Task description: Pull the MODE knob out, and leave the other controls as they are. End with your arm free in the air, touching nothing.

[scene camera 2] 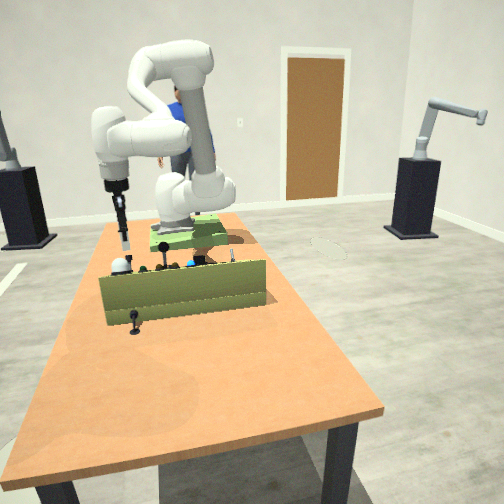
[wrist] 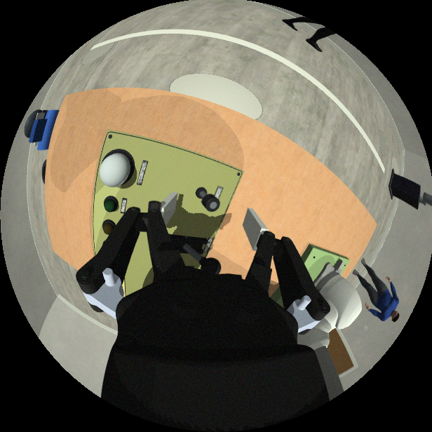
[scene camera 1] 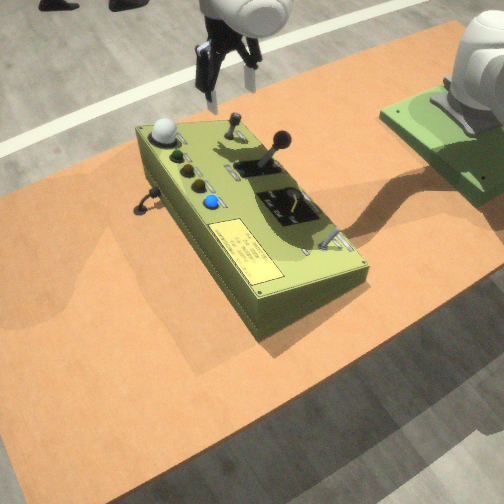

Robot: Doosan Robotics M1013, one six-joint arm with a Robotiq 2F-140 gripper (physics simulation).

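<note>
A sloping olive-green control console (scene camera 1: 310, 300) (scene camera 2: 185, 290) (wrist: 165, 150) stands on the table. The black knob (scene camera 1: 234, 119) (scene camera 2: 128, 259) (wrist: 212, 202) stands up on a stem near one corner of its top; its label is too blurred to read, so I cannot confirm that it says MODE. My gripper (scene camera 1: 231, 91) (scene camera 2: 126, 245) (wrist: 210, 209) is open and empty. Its fingertips are above the knob, apart from it, with one to each side in the wrist view. A blue lamp (scene camera 1: 211, 201) (scene camera 2: 191, 263) on the console is lit.
A ball-topped lever (scene camera 1: 281, 139) (scene camera 2: 163, 247) (wrist: 211, 266) stands close to the knob. A white dome (scene camera 1: 164, 131) (scene camera 2: 120, 265) (wrist: 115, 169), a dial (scene camera 1: 294, 197) and a toggle (scene camera 1: 330, 238) (scene camera 2: 232, 255) are also on the console. A small black stalk (scene camera 1: 145, 202) (scene camera 2: 134, 322) is beside it.
</note>
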